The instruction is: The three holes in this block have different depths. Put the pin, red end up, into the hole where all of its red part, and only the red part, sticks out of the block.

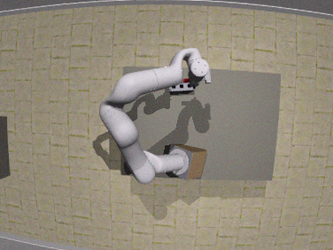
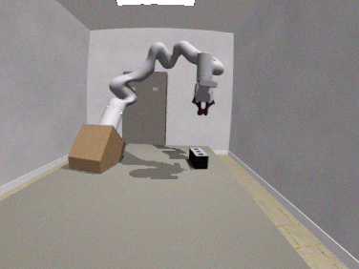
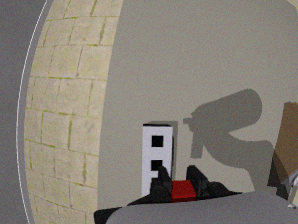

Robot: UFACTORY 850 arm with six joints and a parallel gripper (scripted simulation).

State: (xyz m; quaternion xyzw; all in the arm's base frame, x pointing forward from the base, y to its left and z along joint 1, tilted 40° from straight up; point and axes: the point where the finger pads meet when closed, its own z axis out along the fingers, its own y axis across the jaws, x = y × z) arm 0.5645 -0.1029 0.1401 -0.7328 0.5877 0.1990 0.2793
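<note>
Now: the block 1 cm behind my hand, 6 cm to the left of it and 27 cm below it. Also, from my hand: pin (2 cm to the left).
</note>
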